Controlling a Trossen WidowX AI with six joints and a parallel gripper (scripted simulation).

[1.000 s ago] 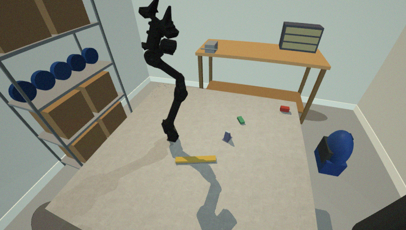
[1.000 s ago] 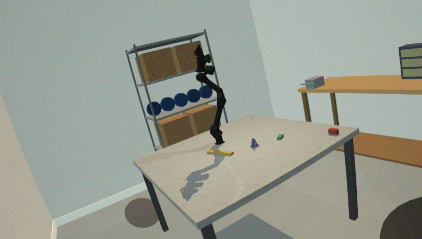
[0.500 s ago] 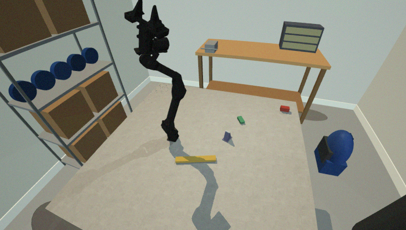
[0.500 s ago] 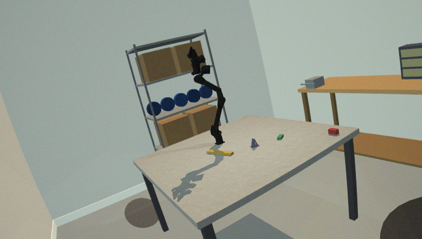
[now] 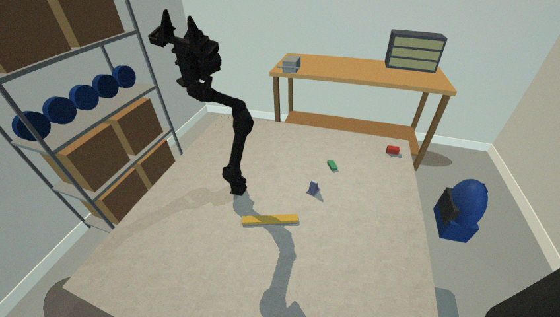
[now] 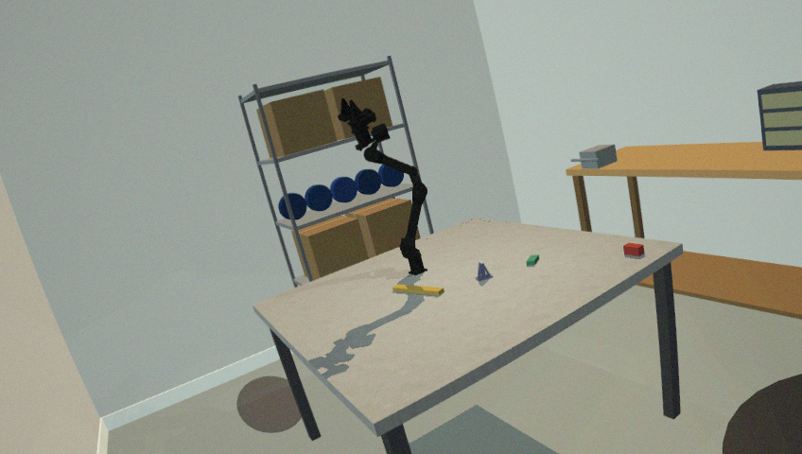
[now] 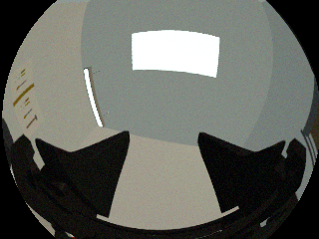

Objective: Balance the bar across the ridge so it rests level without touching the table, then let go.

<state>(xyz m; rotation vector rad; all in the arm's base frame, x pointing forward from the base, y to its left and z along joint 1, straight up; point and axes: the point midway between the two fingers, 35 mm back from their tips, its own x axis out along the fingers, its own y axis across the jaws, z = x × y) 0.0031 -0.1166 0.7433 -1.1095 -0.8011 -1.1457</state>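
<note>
Now: gripper tip 190 mm short of the yellow bar and 770 mm above it. Round my gripper tip: green block 400 mm ahead, 410 mm to the left, 770 mm below; red block 730 mm ahead, 630 mm to the left, 760 mm below.
</note>
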